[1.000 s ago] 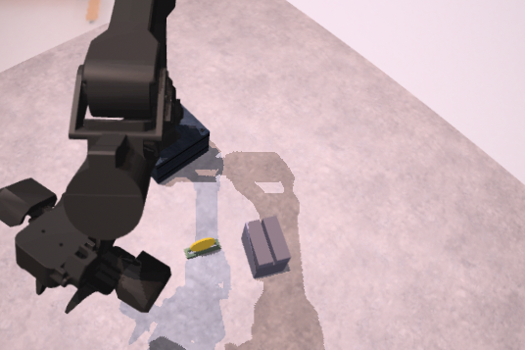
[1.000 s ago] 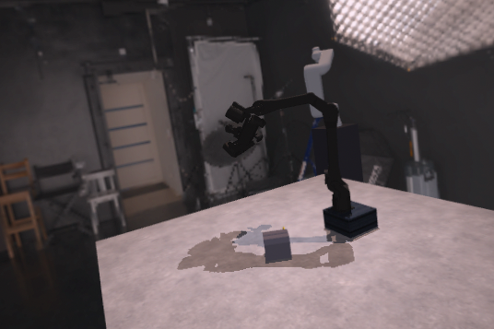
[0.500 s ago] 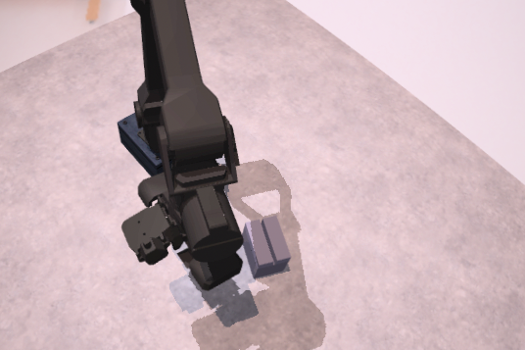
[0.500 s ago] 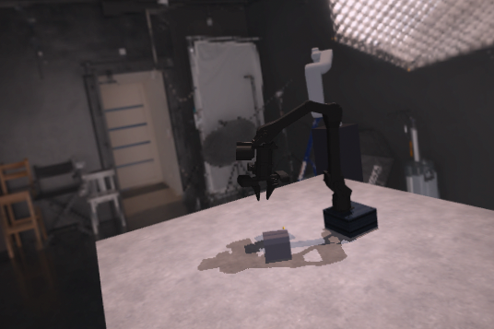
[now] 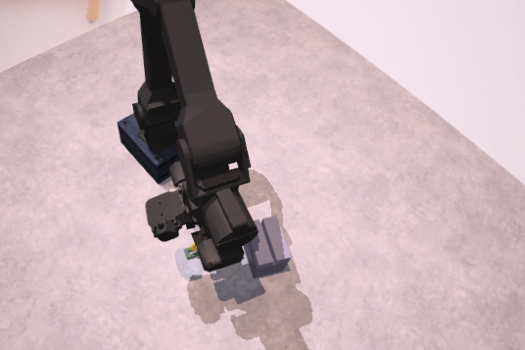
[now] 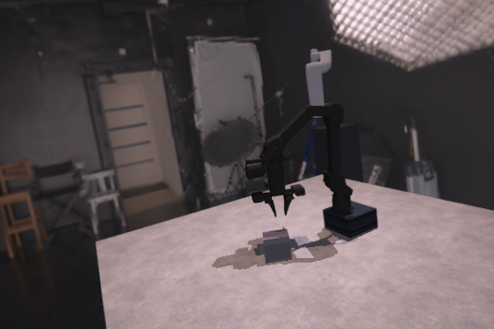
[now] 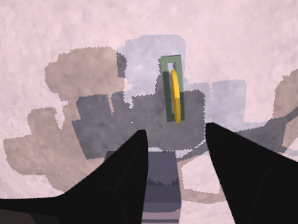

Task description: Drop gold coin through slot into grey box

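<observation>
Right now the thin gold coin is 10 mm to the left of my gripper tip and 70 mm below it.
</observation>
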